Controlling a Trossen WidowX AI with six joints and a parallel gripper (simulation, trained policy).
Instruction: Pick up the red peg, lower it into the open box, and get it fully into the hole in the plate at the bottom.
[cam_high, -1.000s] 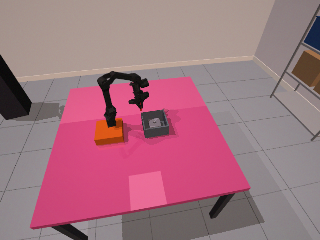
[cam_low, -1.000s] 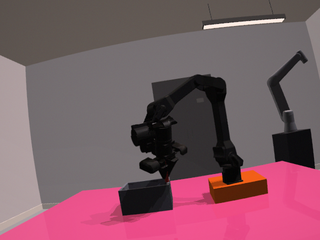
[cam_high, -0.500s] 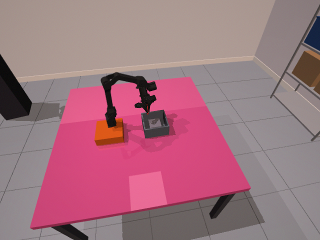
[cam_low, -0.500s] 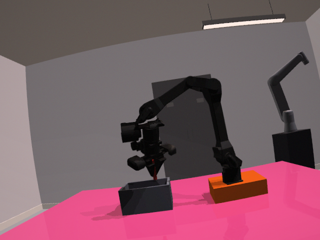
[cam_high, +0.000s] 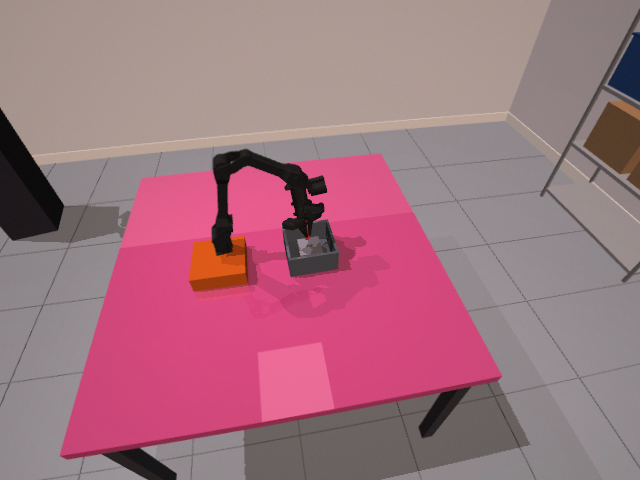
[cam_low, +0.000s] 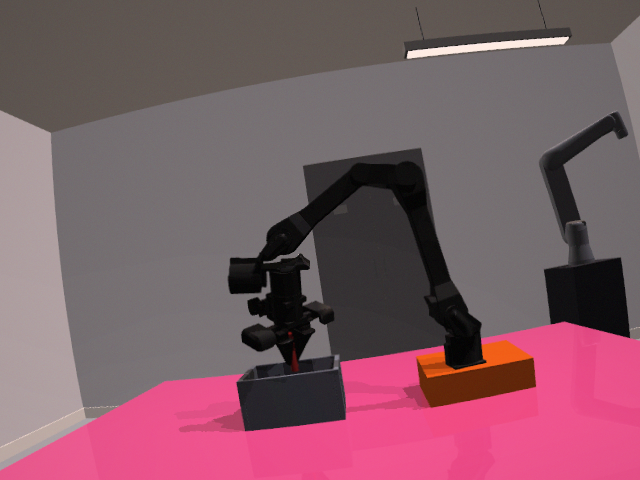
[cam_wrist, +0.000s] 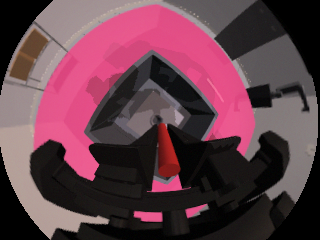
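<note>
My gripper tip is now 20 mm below the red peg and 10 mm to the right of it. From my gripper tip the other things lie so: grey plate 60 mm below; grey box 80 mm below.
</note>
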